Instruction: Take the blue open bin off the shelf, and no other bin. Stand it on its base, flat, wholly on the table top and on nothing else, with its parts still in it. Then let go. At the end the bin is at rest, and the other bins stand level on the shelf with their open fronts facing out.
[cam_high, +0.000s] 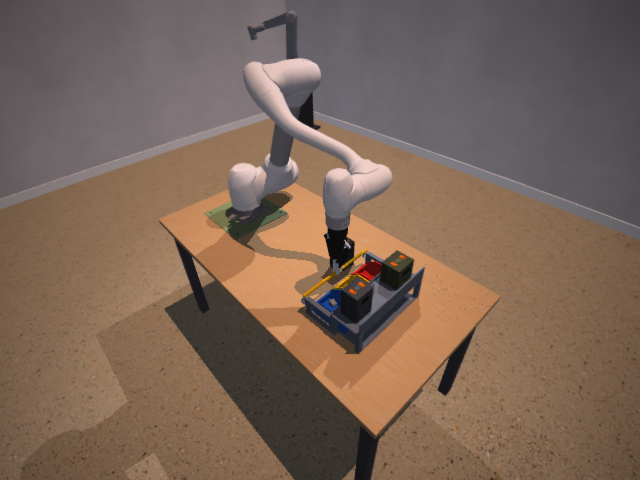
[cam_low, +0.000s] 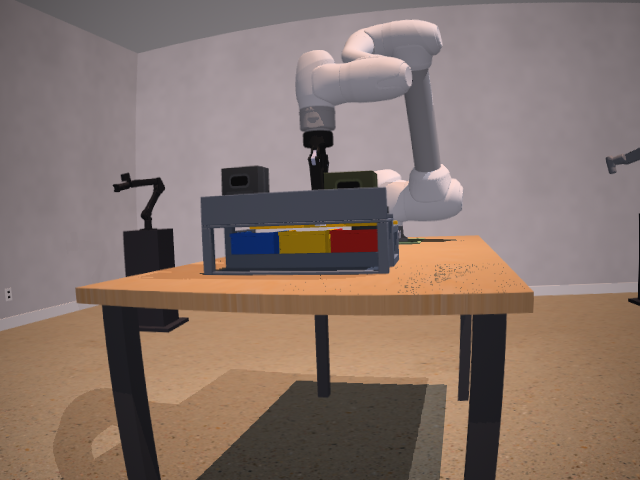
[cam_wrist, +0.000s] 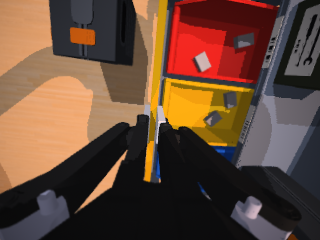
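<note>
My hand is 10 cm short of the yellow bin, 1 cm to the left of it and 8 cm above it. Round my hand: blue open bin (9 cm ahead, 12 cm to the right, 8 cm below); dark box (6 cm behind, 12 cm to the left, 5 cm below); thin yellow rod (3 cm below).
</note>
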